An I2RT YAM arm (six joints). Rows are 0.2 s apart.
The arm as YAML. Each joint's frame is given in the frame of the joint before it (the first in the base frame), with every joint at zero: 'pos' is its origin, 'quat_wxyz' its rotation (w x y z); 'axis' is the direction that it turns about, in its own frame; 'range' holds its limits. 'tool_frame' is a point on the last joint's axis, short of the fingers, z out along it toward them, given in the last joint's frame.
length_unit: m
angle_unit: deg
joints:
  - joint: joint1
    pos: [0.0, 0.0, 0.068]
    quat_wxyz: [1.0, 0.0, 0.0, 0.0]
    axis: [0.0, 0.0, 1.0]
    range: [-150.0, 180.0]
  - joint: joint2
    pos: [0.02, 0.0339, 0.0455]
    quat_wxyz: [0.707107, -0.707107, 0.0, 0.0]
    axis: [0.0, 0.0, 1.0]
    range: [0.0, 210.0]
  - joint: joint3
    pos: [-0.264, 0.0, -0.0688]
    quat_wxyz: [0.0, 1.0, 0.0, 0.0]
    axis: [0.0, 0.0, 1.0]
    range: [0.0, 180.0]
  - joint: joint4
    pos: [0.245, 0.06, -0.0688]
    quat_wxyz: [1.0, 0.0, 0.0, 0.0]
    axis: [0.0, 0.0, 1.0]
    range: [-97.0, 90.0]
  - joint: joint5
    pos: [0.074, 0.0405, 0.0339]
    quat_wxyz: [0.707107, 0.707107, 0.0, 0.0]
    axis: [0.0, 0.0, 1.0]
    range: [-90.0, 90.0]
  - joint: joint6
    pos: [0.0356, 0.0, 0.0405]
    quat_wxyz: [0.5, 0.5, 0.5, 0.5]
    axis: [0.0, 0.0, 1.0]
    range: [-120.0, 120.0]
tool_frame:
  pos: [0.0, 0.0, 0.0]
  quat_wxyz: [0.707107, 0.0, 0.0, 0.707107]
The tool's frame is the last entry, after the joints.
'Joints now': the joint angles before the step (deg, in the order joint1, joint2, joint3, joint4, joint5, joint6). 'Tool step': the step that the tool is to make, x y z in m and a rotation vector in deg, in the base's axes. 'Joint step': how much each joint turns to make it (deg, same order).
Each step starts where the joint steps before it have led.
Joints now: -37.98 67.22 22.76 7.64 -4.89 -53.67
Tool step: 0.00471 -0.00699 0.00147 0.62 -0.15 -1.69
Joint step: -0.56 2.19 1.66 0.35 0.55 1.14
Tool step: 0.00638 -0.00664 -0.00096 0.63 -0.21 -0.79
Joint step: -0.29 2.86 1.51 1.17 0.02 0.80
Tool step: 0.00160 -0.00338 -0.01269 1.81 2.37 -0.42
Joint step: -0.37 3.52 0.03 0.51 0.09 -0.04
